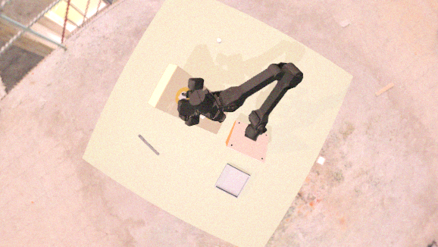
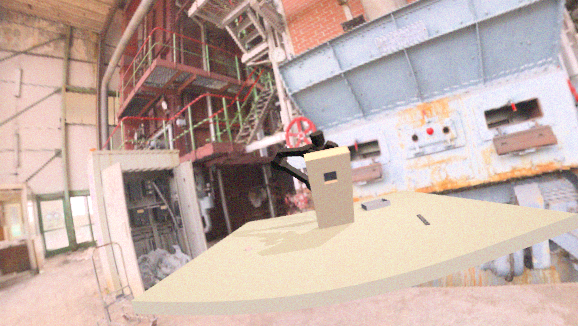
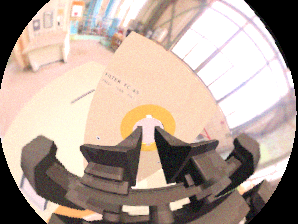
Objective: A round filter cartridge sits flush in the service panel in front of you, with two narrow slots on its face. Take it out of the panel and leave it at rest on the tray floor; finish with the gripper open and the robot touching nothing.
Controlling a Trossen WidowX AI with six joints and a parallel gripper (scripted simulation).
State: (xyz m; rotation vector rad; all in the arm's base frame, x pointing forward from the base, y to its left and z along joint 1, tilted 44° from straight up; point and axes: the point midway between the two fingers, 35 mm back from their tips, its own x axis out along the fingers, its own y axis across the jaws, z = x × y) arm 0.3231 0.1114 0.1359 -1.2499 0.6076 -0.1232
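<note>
Now: gripper tip 1 cm short of the round filter cartridge and 1 cm above it. The rest, counted from my gripper tip: tray (40 cm behind, 30 cm to the left, 27 cm below).
</note>
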